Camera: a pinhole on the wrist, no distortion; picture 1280 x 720 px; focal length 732.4 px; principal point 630.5 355.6 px. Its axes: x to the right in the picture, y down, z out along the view. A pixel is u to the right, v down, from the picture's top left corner.
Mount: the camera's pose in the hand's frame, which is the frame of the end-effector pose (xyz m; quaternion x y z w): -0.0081 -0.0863 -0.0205 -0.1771 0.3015 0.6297 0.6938
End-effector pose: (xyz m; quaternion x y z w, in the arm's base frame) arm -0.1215 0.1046 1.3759 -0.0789 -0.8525 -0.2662 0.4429
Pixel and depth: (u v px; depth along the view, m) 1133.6 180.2 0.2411
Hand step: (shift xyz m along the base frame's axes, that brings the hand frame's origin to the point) -0.0256 0.1698 0.1276
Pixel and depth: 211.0 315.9 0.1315
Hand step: -0.1268 0.0106 -0.0649
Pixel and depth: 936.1 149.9 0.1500
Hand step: -0.0534 0.0600 0.0481
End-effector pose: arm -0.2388 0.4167 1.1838 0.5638 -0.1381 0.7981 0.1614
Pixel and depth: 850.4 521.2 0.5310
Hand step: 0.0983 -0.4709 0.0641
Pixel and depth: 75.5 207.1 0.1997
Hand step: 0.2035 -0.0067 0.1387
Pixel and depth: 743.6 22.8 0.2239
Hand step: 0.0269 -0.0912 0.1630
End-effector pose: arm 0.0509 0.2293 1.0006 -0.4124 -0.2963 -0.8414 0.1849
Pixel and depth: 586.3 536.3 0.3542
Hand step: 0.2471 0.0798 0.1573
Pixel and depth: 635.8 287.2 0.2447
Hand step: 0.0928 0.0512 0.1499
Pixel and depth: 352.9 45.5 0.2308
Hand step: 0.0250 0.1370 0.1922
